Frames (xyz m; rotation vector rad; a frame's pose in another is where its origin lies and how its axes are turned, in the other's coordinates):
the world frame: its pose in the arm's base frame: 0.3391 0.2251 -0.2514 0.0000 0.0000 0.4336
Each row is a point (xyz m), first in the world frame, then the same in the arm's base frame.
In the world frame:
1: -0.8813 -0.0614 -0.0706
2: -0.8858 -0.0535 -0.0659
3: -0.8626 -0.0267 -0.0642
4: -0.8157 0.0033 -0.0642
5: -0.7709 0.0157 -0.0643
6: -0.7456 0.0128 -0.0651
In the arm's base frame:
1: -0.4348 -0.2009 -0.3220
2: -0.4422 -0.1956 -0.3173
3: -0.4325 -0.1615 -0.3156
4: -0.4025 -0.1146 -0.3156
5: -0.3671 -0.0845 -0.3157
6: -0.3429 -0.0765 -0.3165

